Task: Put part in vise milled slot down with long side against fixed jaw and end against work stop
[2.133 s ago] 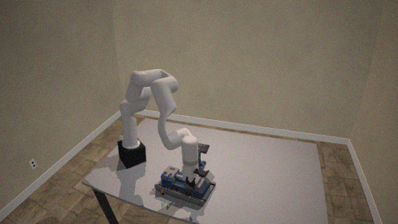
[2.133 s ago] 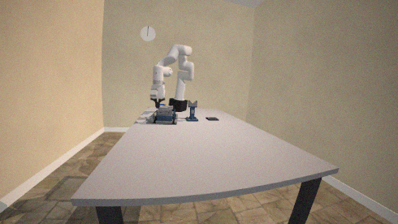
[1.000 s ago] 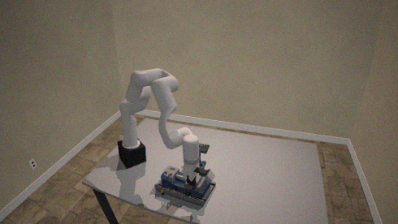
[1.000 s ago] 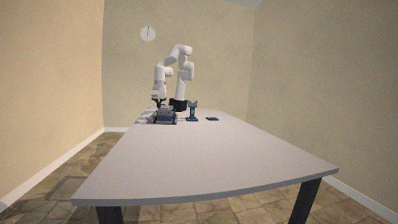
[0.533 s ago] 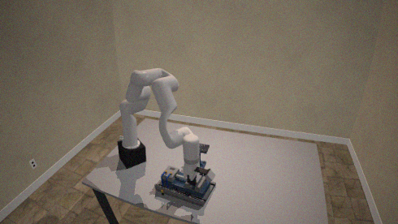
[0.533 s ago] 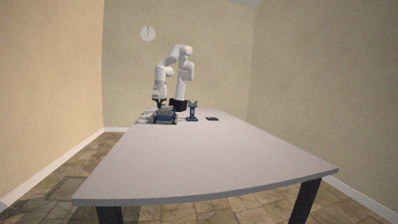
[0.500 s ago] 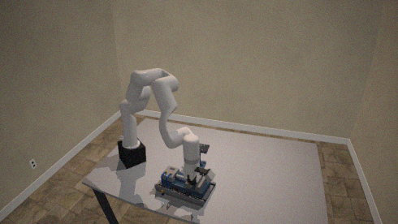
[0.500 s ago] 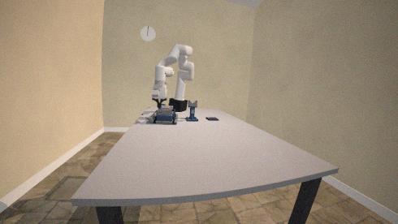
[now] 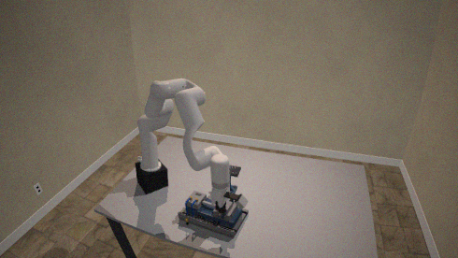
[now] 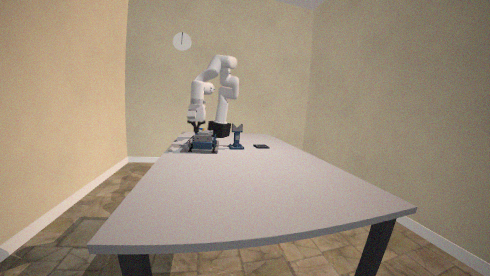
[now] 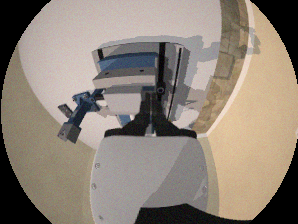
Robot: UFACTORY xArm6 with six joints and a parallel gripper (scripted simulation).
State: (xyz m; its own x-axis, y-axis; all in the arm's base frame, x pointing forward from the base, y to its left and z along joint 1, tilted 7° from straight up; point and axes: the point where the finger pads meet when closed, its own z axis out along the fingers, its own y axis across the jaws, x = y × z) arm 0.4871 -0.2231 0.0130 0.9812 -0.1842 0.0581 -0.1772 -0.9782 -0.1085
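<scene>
Right now the part is 10 mm ahead of my hand, 40 mm to the left of it and 30 mm below it. From my hand the other things lie so: vise (60 mm behind, 60 mm to the left, 80 mm below); then dark infeed plate (60 mm behind, 450 mm to the left, 120 mm below).
</scene>
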